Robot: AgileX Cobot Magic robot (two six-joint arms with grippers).
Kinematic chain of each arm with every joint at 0, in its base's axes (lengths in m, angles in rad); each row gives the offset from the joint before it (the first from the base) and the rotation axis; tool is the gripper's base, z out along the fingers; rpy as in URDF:
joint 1: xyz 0 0 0.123 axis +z
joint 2: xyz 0 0 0 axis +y
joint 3: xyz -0.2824 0 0.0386 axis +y
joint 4: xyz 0.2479 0 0.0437 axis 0.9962 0 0.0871
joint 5: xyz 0 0 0 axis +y
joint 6: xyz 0.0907 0 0.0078 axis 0.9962 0 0.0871
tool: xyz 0 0 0 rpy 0 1.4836 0
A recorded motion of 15 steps. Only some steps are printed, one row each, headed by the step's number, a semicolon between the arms.
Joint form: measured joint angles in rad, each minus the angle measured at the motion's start. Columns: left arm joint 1, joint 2, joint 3, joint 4, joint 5, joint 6; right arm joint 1, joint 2, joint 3, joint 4, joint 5, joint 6.
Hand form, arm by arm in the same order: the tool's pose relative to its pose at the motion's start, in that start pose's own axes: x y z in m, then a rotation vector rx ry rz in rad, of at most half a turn. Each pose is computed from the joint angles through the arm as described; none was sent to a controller.
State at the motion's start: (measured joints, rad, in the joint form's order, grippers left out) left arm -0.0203 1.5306 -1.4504 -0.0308 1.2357 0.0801; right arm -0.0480 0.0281 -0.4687 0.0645 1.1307 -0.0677
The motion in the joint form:
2: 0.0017 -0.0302 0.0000 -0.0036 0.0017 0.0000; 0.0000 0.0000 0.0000 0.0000 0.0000 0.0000
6: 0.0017 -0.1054 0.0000 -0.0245 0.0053 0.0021; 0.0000 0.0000 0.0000 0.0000 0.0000 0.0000
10: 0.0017 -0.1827 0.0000 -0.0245 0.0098 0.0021; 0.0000 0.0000 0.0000 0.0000 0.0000 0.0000
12: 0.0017 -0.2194 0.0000 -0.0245 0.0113 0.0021; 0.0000 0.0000 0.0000 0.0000 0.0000 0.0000
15: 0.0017 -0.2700 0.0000 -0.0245 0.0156 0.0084; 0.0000 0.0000 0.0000 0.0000 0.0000 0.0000
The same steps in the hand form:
2: 0.0035 -0.0004 -0.0110 0.0008 -0.0287 -0.0018; 0.0000 0.0000 0.0000 0.0000 0.0000 0.0000
6: 0.0133 -0.0037 -0.0378 0.0158 -0.1017 -0.0032; 0.0000 0.0000 0.0000 0.0000 0.0000 0.0000
10: 0.0258 -0.0054 -0.0644 0.0109 -0.1743 0.0001; 0.0000 0.0000 0.0000 0.0000 0.0000 0.0000
12: 0.0323 -0.0062 -0.0767 0.0085 -0.2094 0.0016; 0.0000 0.0000 0.0000 0.0000 0.0000 0.0000
15: 0.0423 -0.0074 -0.0931 0.0045 -0.2555 0.0100; 0.0000 0.0000 0.0000 0.0000 0.0000 0.0000

